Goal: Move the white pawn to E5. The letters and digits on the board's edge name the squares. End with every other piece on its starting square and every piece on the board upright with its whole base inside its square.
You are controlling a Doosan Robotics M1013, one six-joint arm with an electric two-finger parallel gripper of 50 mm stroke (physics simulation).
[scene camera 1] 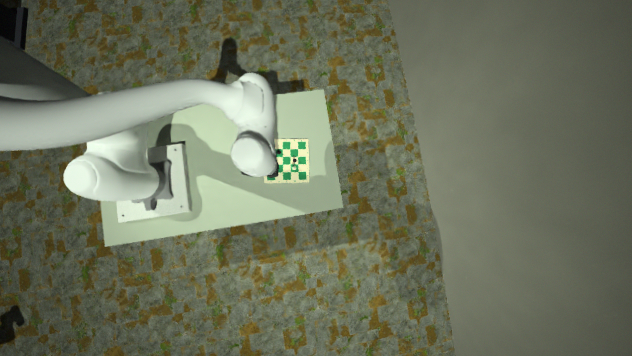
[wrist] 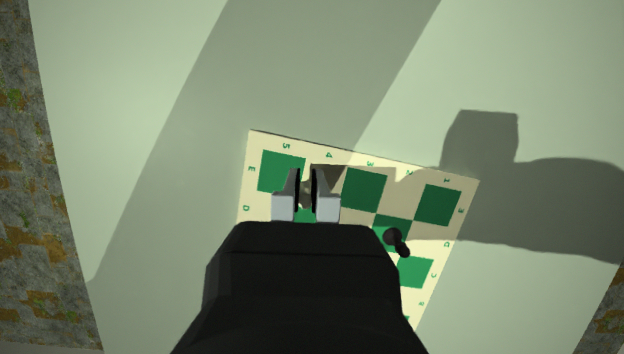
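Where they show: gripper, fingertip midpoint: (wrist: 305,181); arm's base, origin of the base link: (scene camera 1: 152,181).
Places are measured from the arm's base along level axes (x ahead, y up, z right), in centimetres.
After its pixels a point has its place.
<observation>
My gripper (wrist: 305,181) @(x 53.9, y -0.3, z 0.9 cm) is shut on the white pawn (wrist: 305,196) @(x 54.6, y 1.5, z 0.8 cm), partly hidden between the fingers in the wrist view. It is over the chessboard (scene camera 1: 302,168) @(x 69.7, y -2.3, z 0.8 cm) (wrist: 433,234) @(x 58.5, y -2.3, z -12.6 cm), by the border of E5 and E4 and near D4. The pawn's height above the board cannot be told. The green E5 square (wrist: 278,171) @(x 53.8, y -2.3, z 3.3 cm) shows left of the fingers. A black piece (scene camera 1: 279,151) @(x 59.5, y -0.1, z -8.3 cm) (wrist: 392,237) @(x 58.7, y -1.4, z -8.0 cm) stands on D2. In the scene view another black piece (scene camera 1: 294,160) @(x 66.3, y 0.6, z -3.1 cm) is on B3 and a white piece (scene camera 1: 294,168) @(x 65.9, y 0.6, z 0.8 cm) is on B4. The arm hides the fingers there.
The board lies on a pale green table top (scene camera 1: 310,110) @(x 77.0, y -2.9, z -28.8 cm) (wrist: 150,60) @(x 45.9, y -2.9, z 14.7 cm). The arm's rounded wrist (scene camera 1: 254,153) @(x 58.6, y 41.1, z 1.5 cm) covers the board's left edge in the scene view. The black gripper body (wrist: 310,290) @(x 54.3, y 10.6, z 0.7 cm) hides the board's lower part in the wrist view. Arm shadows cross board and table.
</observation>
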